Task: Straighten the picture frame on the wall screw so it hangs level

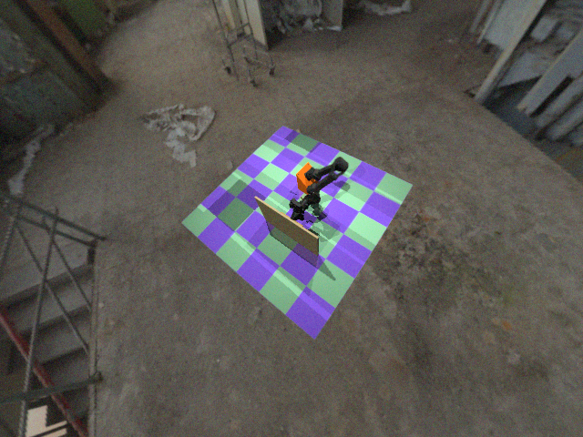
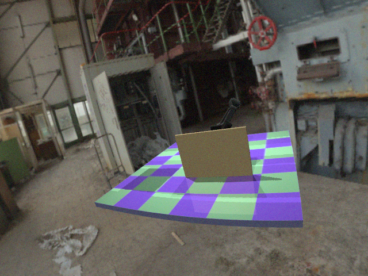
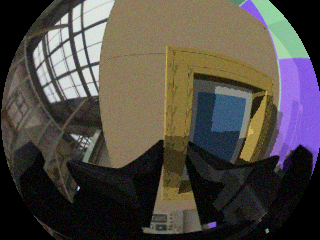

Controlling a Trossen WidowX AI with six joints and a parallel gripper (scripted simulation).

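The picture frame lies 5 cm below my gripper tip. From my gripper tip the other things lie so: tan wall board: 7 cm below, 2 cm ahead, 1 cm to the right.
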